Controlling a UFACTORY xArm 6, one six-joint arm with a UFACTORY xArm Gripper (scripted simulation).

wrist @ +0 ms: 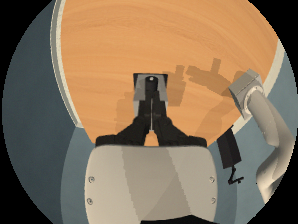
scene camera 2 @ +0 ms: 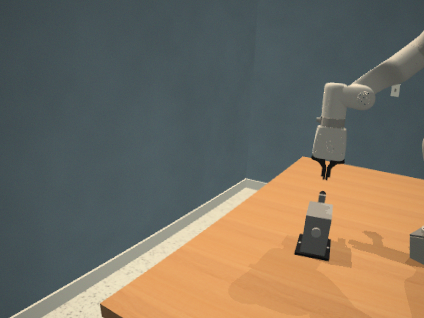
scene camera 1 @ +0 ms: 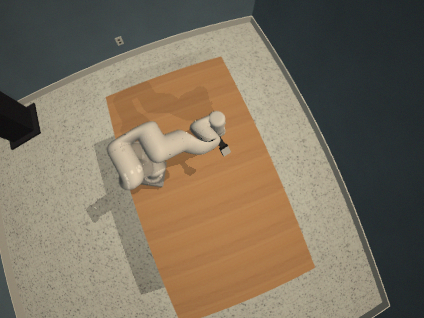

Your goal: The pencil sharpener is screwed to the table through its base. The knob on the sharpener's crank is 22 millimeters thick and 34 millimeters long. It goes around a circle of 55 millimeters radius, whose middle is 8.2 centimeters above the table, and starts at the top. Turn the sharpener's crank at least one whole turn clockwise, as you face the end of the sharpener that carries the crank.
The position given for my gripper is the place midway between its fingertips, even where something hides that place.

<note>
In view: my gripper point(scene camera 2: 325, 179) and a grey pencil sharpener point(scene camera 2: 313, 241).
My gripper also shows in the wrist view point(wrist: 151, 99). The grey pencil sharpener shows as well in the wrist view point(wrist: 139, 78).
</note>
